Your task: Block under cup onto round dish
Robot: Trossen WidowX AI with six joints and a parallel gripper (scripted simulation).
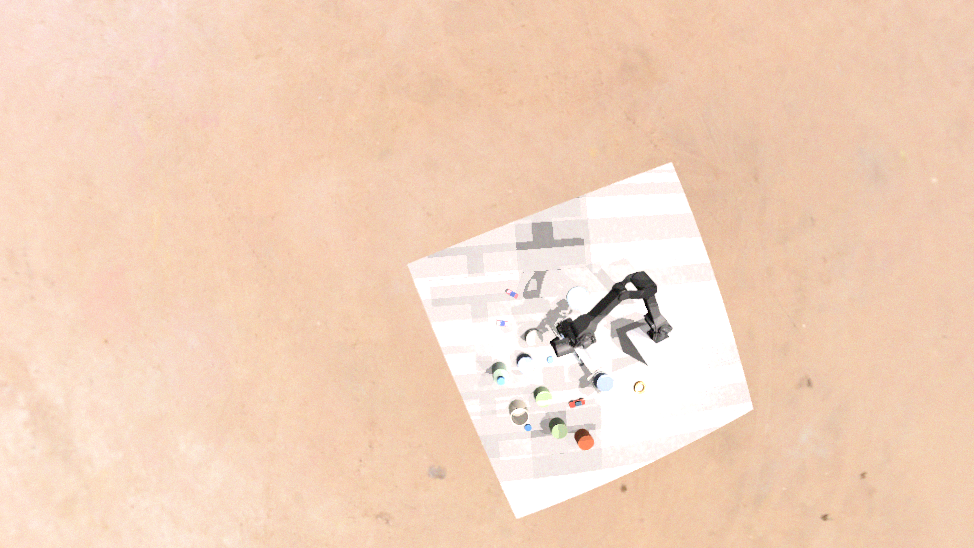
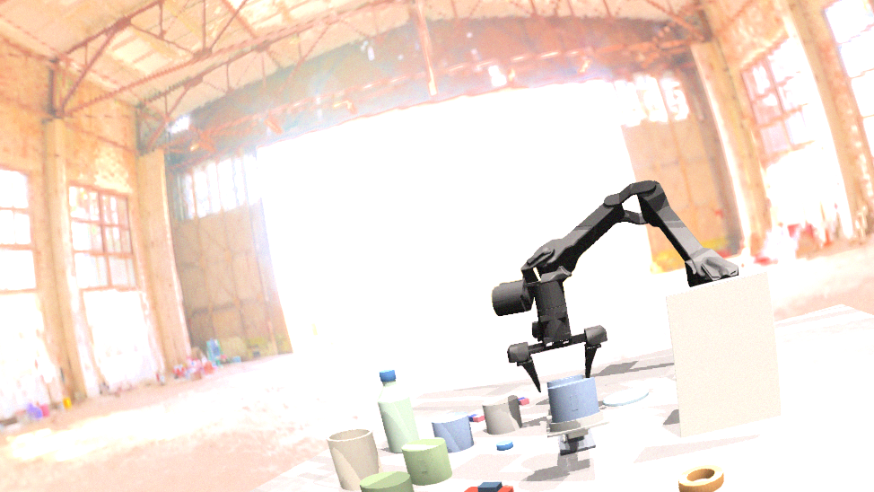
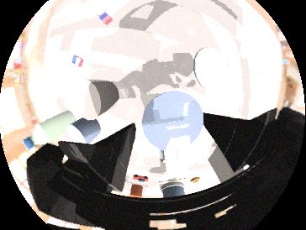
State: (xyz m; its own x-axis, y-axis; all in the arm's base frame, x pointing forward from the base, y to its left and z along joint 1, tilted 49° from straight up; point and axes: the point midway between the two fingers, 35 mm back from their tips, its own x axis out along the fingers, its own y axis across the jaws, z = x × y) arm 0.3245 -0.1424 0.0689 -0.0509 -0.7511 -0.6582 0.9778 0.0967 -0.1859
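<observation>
My gripper tip is 3 cm above the pale block. The rest, counted from my gripper tip: bottle (32 cm ahead, 5 cm to the left, 4 cm above); then beige cup (32 cm ahead, 25 cm to the left, 3 cm below); then round light blue dish (11 cm behind, 10 cm to the right, 7 cm below).
</observation>
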